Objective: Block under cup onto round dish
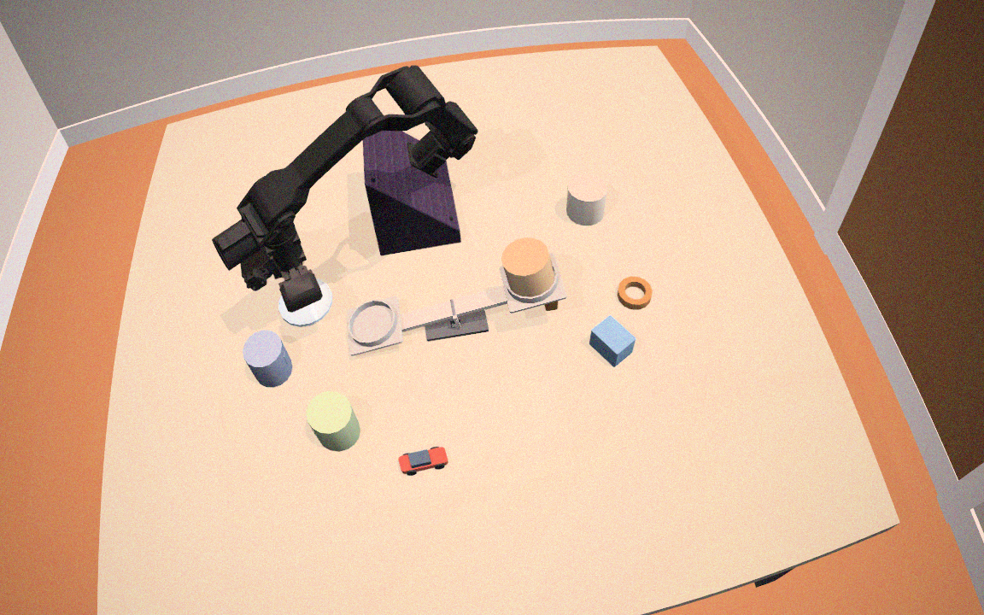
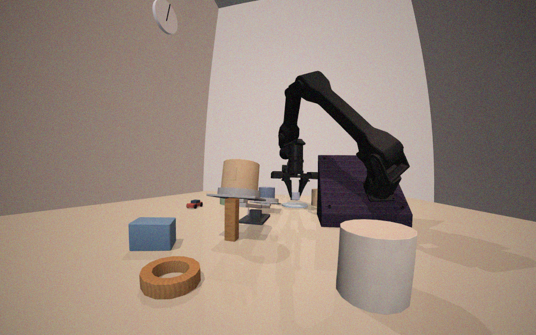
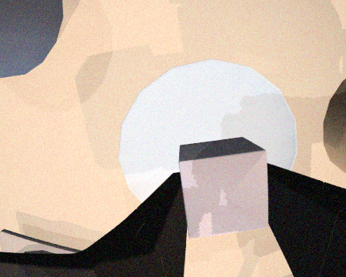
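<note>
Now: the small block 1 cm above my gripper tip. The rest, counted from my gripper tip: green cylinder 26 cm ahead, 2 cm to the left; lavender cylinder 13 cm ahead, 5 cm to the right; round white dish 3 cm below.
</note>
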